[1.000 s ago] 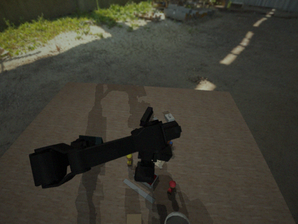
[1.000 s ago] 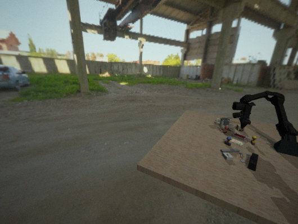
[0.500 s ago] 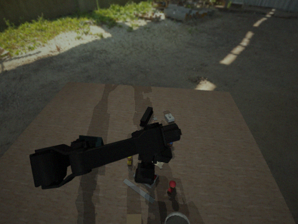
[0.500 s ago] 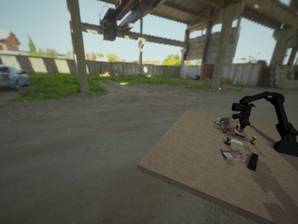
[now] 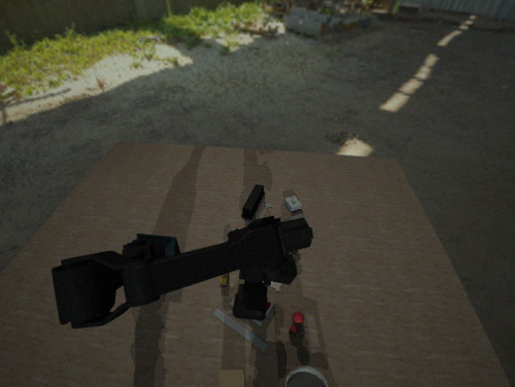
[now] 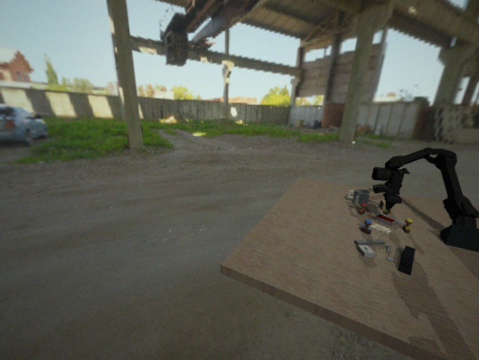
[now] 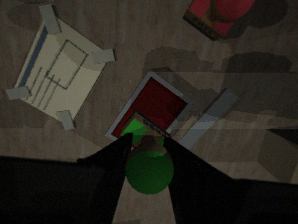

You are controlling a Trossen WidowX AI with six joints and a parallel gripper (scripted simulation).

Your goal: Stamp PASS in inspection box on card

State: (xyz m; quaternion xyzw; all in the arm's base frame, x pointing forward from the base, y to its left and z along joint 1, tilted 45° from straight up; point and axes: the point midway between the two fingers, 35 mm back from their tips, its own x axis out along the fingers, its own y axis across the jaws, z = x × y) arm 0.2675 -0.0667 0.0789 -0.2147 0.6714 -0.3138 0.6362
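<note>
Now: the ink pad 60 mm below my gripper tip. Also, from my gripper tip: grey ruler 30 mm behind, 60 mm to the right, 70 mm below; then yellow stamp 80 mm behind, 70 mm to the left, 50 mm below; then green stamp right at my gripper tip.
</note>
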